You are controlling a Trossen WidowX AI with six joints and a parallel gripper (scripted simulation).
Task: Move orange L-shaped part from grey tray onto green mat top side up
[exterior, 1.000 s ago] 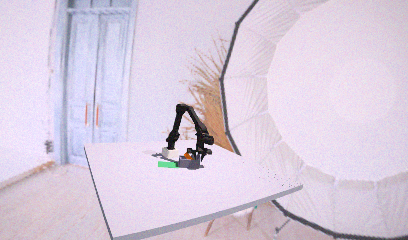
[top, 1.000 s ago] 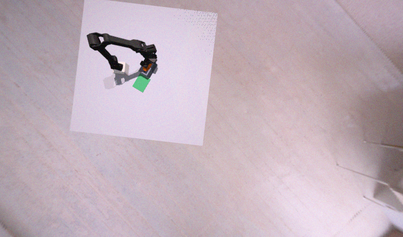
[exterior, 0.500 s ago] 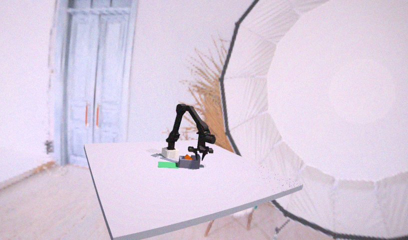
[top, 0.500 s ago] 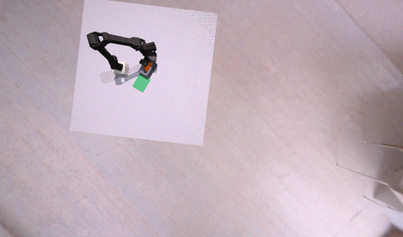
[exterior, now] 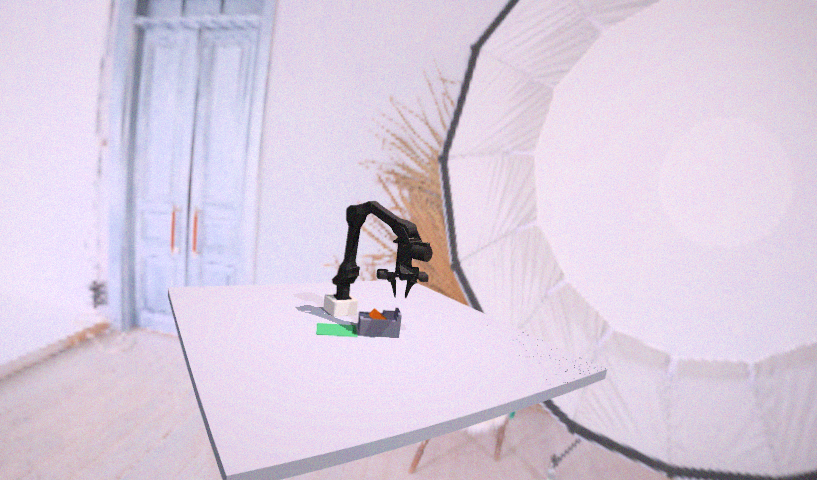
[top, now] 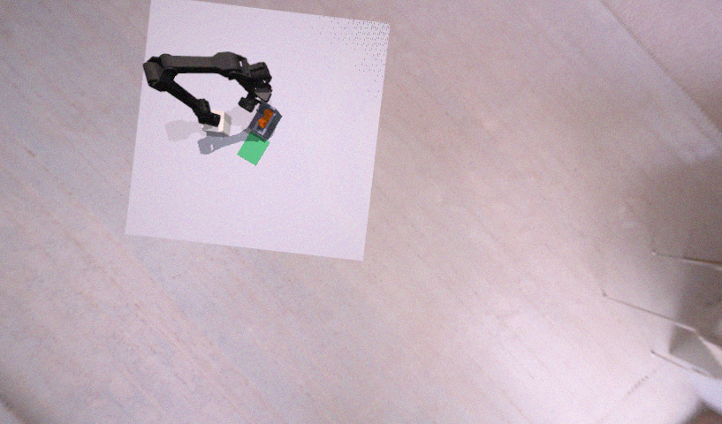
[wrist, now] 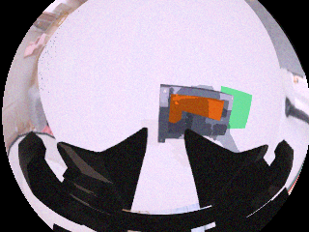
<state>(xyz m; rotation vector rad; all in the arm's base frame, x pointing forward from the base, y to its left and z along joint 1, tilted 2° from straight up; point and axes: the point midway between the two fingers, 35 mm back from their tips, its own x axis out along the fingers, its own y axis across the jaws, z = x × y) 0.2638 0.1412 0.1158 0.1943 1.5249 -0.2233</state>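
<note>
My gripper tip is 100 mm above the orange L-shaped part, 40 mm to the left of it and 20 mm past it. Also, from my gripper tip: green mat 210 mm to the right, 160 mm below, 60 mm behind.
</note>
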